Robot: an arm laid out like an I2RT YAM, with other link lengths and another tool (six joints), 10 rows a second.
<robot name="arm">
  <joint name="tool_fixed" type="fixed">
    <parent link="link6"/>
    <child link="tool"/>
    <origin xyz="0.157 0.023 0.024" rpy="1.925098 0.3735 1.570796"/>
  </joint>
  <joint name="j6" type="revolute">
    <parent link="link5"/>
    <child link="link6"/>
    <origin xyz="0.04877 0 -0.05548"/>
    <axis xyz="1 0 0"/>
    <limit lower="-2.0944" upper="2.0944"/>
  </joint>
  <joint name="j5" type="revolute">
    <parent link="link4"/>
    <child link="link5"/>
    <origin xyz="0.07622 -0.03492 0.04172"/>
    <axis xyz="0 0 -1"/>
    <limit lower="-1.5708" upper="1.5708"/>
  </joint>
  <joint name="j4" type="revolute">
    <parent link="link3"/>
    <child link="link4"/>
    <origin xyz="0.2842 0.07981 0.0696"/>
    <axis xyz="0 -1 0"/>
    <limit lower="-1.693" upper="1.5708"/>
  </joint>
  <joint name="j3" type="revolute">
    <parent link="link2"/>
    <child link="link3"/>
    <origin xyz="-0.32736 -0.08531 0"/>
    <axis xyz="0 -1 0"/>
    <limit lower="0" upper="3.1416"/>
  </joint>
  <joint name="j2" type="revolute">
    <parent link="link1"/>
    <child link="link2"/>
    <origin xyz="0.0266 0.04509 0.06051"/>
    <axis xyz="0 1 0"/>
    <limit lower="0" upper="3.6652"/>
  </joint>
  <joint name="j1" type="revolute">
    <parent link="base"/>
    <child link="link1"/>
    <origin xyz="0 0 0.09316"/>
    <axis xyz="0 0 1"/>
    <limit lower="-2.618" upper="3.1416"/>
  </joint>
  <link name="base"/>
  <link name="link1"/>
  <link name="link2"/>
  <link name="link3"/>
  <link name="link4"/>
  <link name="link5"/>
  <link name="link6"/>
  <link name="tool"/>
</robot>
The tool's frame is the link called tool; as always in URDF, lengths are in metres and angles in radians.
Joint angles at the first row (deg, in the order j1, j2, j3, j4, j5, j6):
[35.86 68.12 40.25 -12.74 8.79 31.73]
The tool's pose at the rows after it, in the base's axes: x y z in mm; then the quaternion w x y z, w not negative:
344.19 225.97 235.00 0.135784 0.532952 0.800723 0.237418
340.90 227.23 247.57 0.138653 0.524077 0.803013 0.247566
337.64 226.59 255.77 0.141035 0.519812 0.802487 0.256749
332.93 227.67 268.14 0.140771 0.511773 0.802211 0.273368
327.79 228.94 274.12 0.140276 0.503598 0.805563 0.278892
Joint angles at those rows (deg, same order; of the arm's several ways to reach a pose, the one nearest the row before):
[35.95 65.93 40.86 -13.44 8.70 30.85]
[35.95 64.43 41.57 -14.32 8.00 30.06]
[35.95 63.02 41.57 -14.59 7.65 29.79]
[35.86 61.18 41.66 -14.68 6.51 29.53]
[36.03 60.03 41.84 -15.38 5.80 29.01]

